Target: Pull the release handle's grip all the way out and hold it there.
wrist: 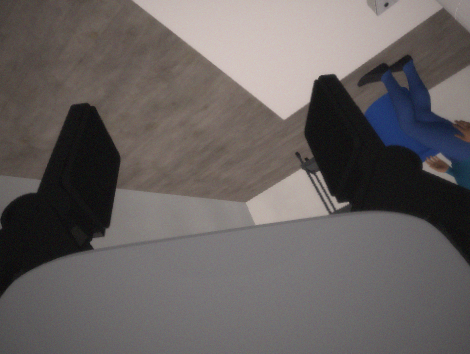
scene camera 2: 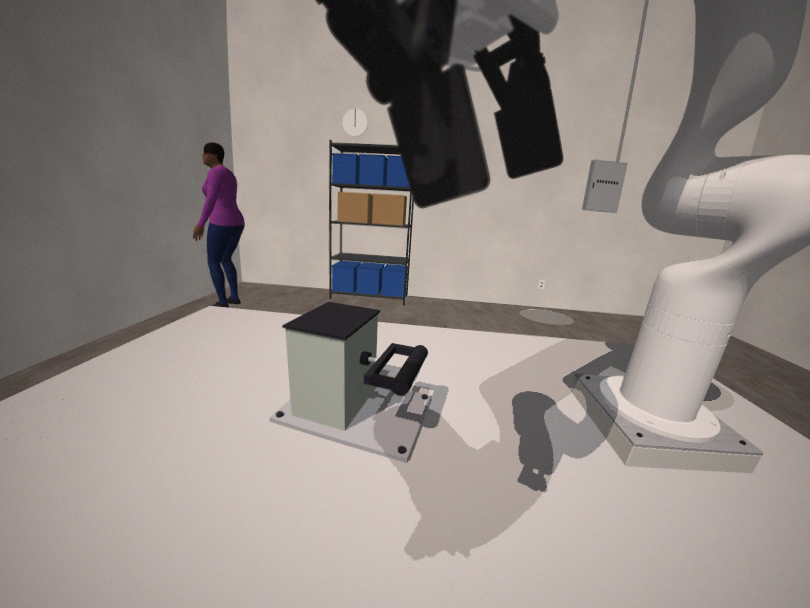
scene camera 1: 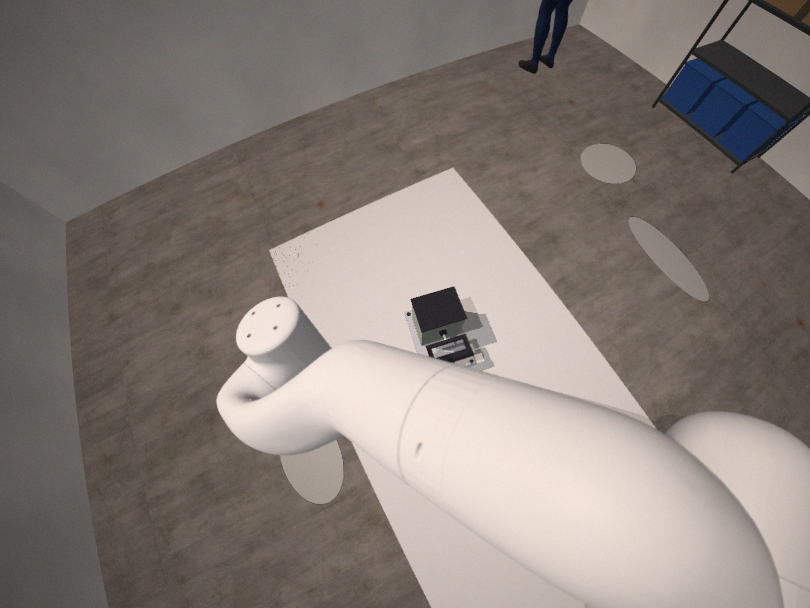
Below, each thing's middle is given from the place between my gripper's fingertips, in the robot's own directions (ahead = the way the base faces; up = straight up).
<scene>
The grey base plate (scene camera 1: 420, 349) is 12 cm ahead of my hand, 30 cm to the right of it and 36 cm below it.
</scene>
